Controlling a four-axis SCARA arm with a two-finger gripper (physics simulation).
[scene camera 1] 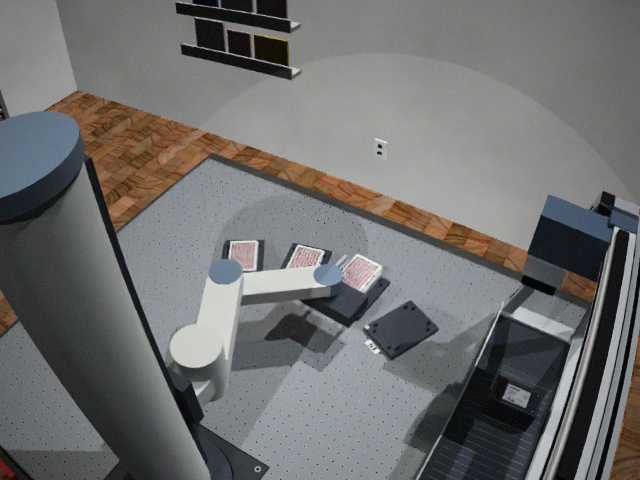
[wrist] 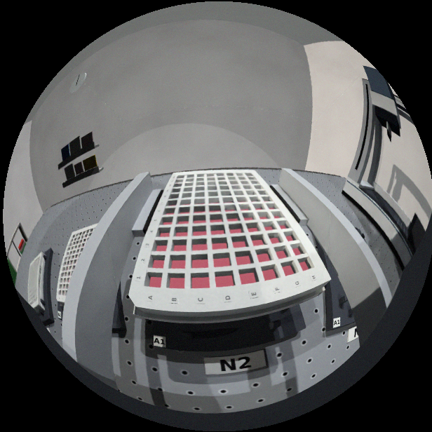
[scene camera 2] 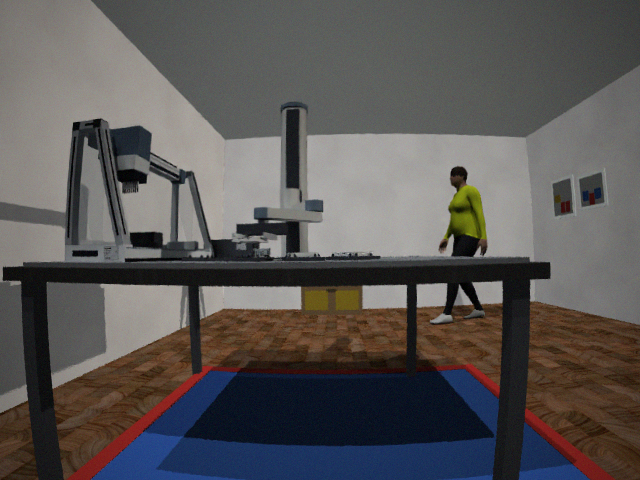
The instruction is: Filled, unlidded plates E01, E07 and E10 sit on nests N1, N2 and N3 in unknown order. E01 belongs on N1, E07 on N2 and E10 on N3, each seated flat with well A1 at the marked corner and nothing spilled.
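Places are measured from the arm's base along level axes (x down, y right, z back), in metres.
Pixels of known places: gripper, fingertip midpoint: (scene camera 1: 362, 266) (scene camera 2: 248, 235).
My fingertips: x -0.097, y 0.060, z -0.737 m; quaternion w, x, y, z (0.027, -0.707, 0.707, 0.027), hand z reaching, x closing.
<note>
Ahead of a thing's pixels: the offset from my fingertips to its top centre.
My gripper (wrist: 217, 178) (scene camera 1: 361, 272) is shut on a white plate @(dy -0.002, dx +0.006, dz +0.024 m) (wrist: 224, 260) (scene camera 1: 360, 273) with red-filled wells. The plate looks level and hangs above nest N2 @(dy +0.001, dx +0.062, dz +0.023 m) (wrist: 210, 337) (scene camera 1: 381, 290), with a gap. Its A1 corner is lower left in the wrist view, on the same side as the nest's A1 tag (wrist: 159, 341). Nest N3 @(dy +0.168, dx +0.062, dz +0.080 m) (scene camera 1: 401, 329) (wrist: 335, 312) bears no plate. Two other filled plates show at left: one plate @(dy -0.174, dx +0.058, dz +0.022 m) (scene camera 1: 307, 256) (wrist: 75, 260) beside N2, another plate @(dy -0.342, dx +0.058, dz +0.095 m) (scene camera 1: 242, 255) (wrist: 37, 280) farther left, each on a dark nest. Plate names are not readable.
The arm's forearm (scene camera 1: 281, 283) partly covers the second nest from the left. A gantry machine (scene camera 1: 571, 237) (scene camera 2: 131, 155) with a dark deck (scene camera 1: 535, 343) stands beyond N3. A person (scene camera 2: 465, 211) is in the room behind the table (scene camera 2: 310, 273).
</note>
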